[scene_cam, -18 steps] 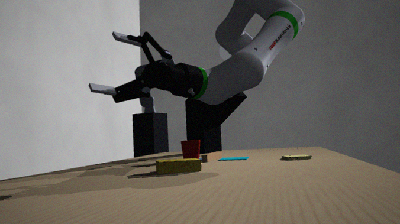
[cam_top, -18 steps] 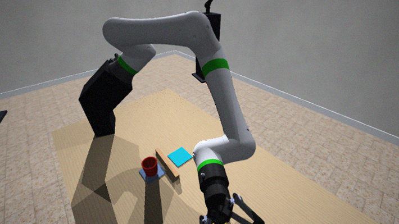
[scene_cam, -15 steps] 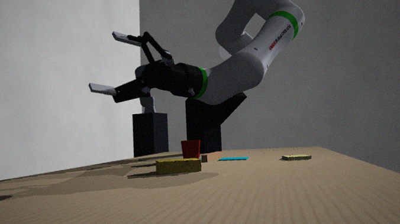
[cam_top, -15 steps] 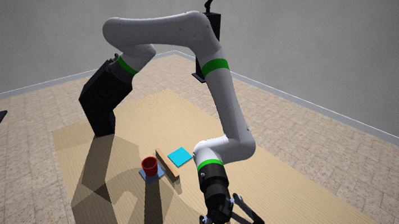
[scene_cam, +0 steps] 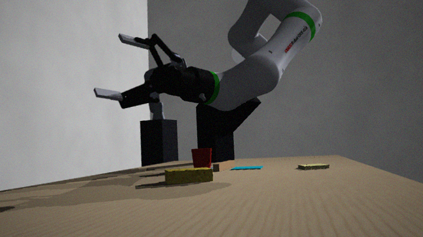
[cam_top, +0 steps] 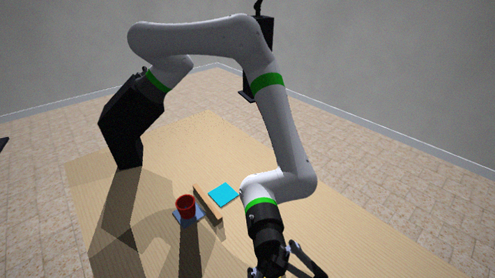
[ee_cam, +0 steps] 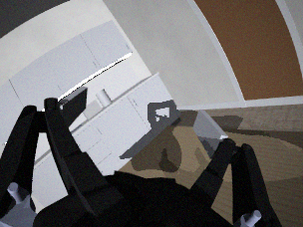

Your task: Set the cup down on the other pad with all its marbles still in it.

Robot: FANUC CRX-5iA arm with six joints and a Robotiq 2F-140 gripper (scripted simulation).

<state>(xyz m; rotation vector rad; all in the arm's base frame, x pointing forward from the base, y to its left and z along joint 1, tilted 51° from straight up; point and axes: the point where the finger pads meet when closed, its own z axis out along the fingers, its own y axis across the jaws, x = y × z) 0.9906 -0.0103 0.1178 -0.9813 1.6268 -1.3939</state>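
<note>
Now: hand 540 mm past the red cup, 250 mm above it and 80 mm to the left of it. Round my hand: thick yellow sponge block: 250 mm below, 180 mm behind, 80 mm to the left; blue pad: 530 mm behind, 280 mm below, 70 mm to the right; wooden rail: 550 mm behind, 270 mm below, 10 mm to the left.
</note>
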